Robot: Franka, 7 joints.
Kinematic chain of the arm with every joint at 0, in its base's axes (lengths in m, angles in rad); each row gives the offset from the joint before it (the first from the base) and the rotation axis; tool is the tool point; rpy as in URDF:
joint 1: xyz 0 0 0.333 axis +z
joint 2: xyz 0 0 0 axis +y
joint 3: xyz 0 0 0.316 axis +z
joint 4: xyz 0.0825 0 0 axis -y
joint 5: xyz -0.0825 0 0.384 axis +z
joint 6: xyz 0 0 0 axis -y
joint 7: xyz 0.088 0 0 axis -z
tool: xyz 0 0 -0.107 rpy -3.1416 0 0
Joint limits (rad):
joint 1: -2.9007..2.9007
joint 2: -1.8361..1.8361
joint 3: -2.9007..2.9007
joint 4: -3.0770..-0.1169
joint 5: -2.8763..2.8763
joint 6: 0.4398..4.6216
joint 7: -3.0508..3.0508
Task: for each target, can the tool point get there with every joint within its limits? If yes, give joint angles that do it. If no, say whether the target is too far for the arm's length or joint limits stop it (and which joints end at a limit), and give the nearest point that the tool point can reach.
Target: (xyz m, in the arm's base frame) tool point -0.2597 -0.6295 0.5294
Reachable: yes | joints 0.1386 -0.6458 -1.8495 -1.6268 1.1336 2.3650 0.6047
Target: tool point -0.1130 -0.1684 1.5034
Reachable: no: too far | nearest point -0.0816 -0.1216 1.1783 | short by 0.330 m
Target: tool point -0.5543 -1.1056 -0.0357
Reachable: no: too far | nearest point -0.3685 -0.7349 0.0879 | short by 0.433 m
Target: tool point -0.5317 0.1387 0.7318
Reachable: yes | joints -2.0054 -0.0380 -1.5481 -1.4756 -2.0139 3.3907 -2.0726
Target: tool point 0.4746 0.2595 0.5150
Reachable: yes | joints -1.1331 0.7844 1.8002 -2.1068 0.9124 2.2160 0.3732
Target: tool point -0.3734 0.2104 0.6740
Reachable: yes | joints 0.3676 0.1528 2.1201 -1.5988 0.8314 0.7649 -1.0959
